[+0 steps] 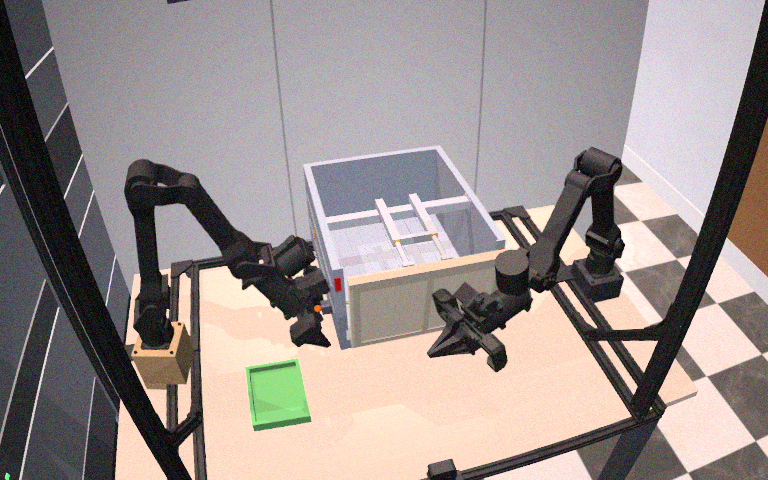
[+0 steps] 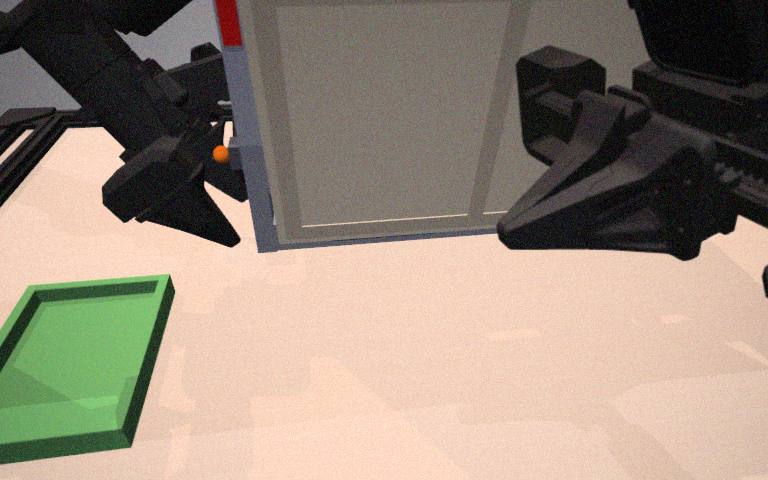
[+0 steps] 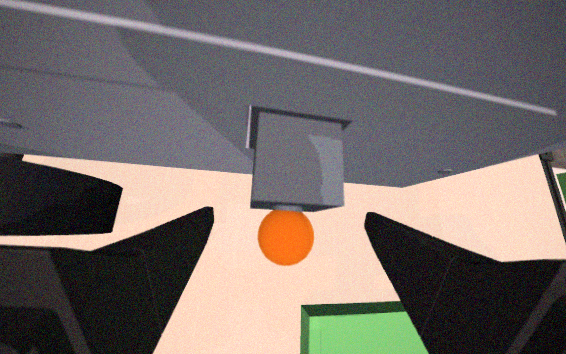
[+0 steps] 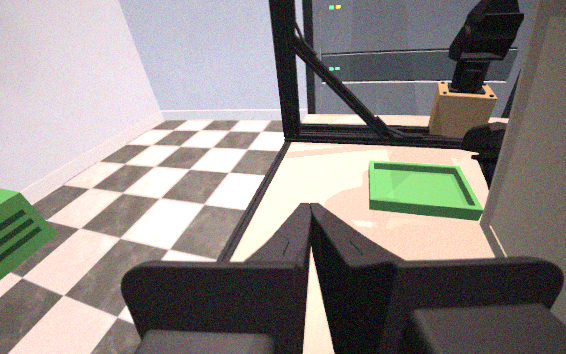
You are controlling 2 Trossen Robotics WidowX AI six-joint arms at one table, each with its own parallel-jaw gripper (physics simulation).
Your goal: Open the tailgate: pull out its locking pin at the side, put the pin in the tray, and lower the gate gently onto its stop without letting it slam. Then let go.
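Seen in the pictures: left gripper, between the fingertips: [image 1: 325, 333] [image 2: 241, 220]; right gripper, between the fingertips: [image 1: 428, 355] [image 2: 501, 237] [image 4: 308, 211]; left arm's base, origin of its link: [image 1: 157, 338] [image 4: 465, 89]; right arm's base, origin of its link: [image 1: 598, 268].
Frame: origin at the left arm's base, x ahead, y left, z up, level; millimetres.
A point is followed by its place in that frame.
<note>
The locking pin's orange ball head [image 1: 317, 308] {x 338, y 66, z 13 mm} [image 2: 220, 153] {x 339, y 64, z 12 mm} [image 3: 285, 236] {x 337, y 72, z 15 mm} sticks out of a grey block [image 3: 300, 160] {x 355, y 73, z 19 mm} on the box's side; its shaft is mostly hidden in the block. The beige tailgate [image 1: 396, 308] {x 493, y -22, z 88 mm} [image 2: 390, 113] {x 486, y -24, z 90 mm} stands upright, closed across the box front. My left gripper [image 1: 323, 327] {x 349, y 57, z -51 mm} [image 2: 237, 221] {x 349, y 57, z -51 mm} [image 3: 290, 216] {x 349, y 57, z -51 mm} is open, its fingertips on either side of the pin head and apart from it. My right gripper [image 1: 431, 354] {x 539, y -139, z 84 mm} [image 2: 501, 230] {x 539, y -139, z 84 mm} [image 4: 308, 211] {x 539, y -139, z 84 mm} is shut and empty in front of the tailgate. The green tray [image 1: 277, 396] {x 248, y -72, z -101 mm} [image 2: 84, 350] {x 249, y -59, z -101 mm} [image 3: 365, 335] {x 278, y -34, z -101 mm} [image 4: 420, 187] {x 243, y -61, z -101 mm} holds no pin.
The grey-blue box [image 1: 373, 158] {x 468, y 397, z 168 mm} has white rails [image 1: 387, 220] {x 486, y 128, z 179 mm} inside it. A black frame [image 1: 195, 316] {x 32, y 158, z -90 mm} [image 4: 255, 205] {x 371, y -319, z -115 mm} runs around the table. The left arm stands on a wooden block [image 1: 161, 362] {x 14, y -50, z -19 mm} [image 4: 462, 112] {x 50, y -1, z -34 mm}.
</note>
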